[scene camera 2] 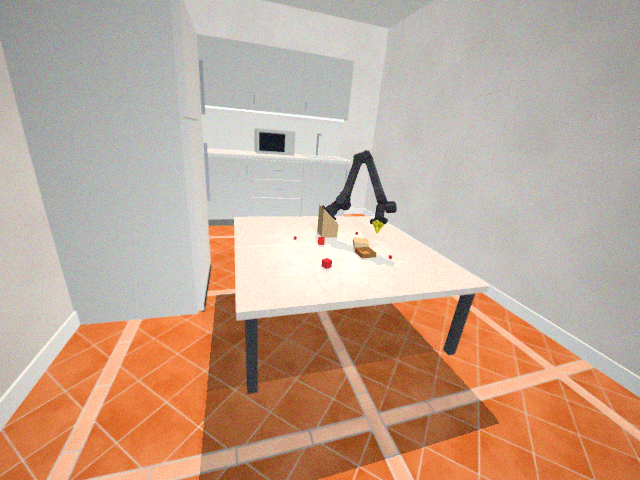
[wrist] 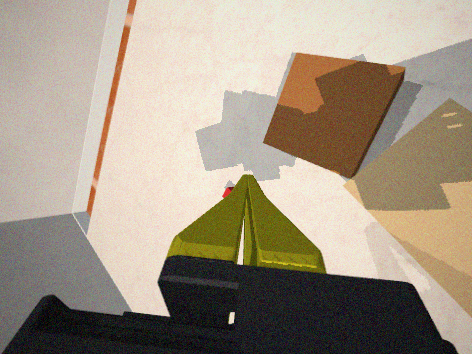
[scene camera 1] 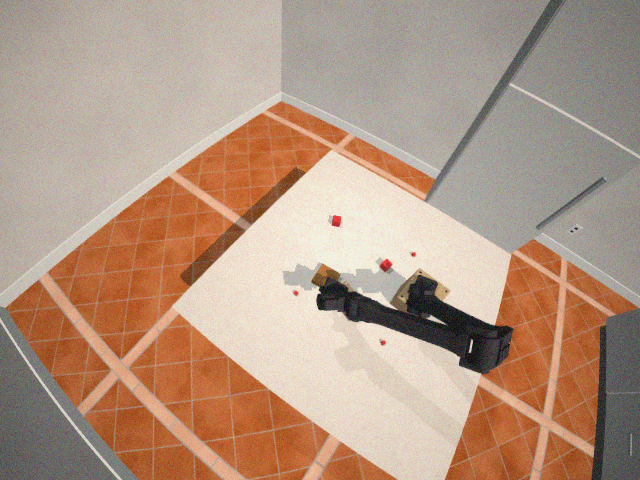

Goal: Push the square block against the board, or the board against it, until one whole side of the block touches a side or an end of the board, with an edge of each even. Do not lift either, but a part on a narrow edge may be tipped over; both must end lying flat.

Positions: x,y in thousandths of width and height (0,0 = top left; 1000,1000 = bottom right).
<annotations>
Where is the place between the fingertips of my gripper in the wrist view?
At 524,516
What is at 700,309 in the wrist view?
A brown square block.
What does the tan board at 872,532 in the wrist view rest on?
The table.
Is my gripper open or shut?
Shut.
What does my gripper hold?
Nothing.
</annotations>
